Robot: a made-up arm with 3 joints. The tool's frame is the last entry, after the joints.
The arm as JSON. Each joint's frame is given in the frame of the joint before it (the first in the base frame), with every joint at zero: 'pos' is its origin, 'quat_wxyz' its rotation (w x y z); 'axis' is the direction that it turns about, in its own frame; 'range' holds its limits. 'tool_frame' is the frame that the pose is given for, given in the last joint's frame.
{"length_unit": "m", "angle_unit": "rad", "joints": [
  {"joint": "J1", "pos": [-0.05, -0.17, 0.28], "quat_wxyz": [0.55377, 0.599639, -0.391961, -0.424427], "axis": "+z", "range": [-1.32, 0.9]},
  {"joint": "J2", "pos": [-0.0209, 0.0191, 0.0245], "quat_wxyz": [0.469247, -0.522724, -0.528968, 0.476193], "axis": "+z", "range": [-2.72, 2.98]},
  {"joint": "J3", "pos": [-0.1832, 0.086, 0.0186], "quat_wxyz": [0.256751, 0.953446, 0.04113, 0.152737], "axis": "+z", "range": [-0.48, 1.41]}
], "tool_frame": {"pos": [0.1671, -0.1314, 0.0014], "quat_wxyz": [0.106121, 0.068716, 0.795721, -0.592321]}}
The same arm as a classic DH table. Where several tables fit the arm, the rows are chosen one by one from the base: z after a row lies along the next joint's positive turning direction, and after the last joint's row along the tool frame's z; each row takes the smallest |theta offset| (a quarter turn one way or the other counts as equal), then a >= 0, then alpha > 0; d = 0 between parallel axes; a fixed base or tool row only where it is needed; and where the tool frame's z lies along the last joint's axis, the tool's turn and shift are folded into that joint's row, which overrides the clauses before.
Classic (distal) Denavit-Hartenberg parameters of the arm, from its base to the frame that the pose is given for. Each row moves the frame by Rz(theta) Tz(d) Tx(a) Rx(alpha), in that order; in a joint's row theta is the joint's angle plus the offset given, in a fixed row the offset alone. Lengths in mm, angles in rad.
base (fixed): a 143.8  alpha 1.5972  d 282.7  theta offset -1.2329
J1: a 19.4  alpha -1.6771  d 130.3  theta offset 1.5091
J2: a -106.2  alpha 2.5348  d -208.9  theta offset 0.5812
J3: a 154.4  alpha 1.8502  d -258.9  theta offset 0.5847
tool (fixed): a 0.0  alpha 0.0000  d 152.0  theta offset -2.8782
Joint limits (rad, base to tool): -1.3200..0.9000 -2.7200..2.9800 -0.4800..1.4100

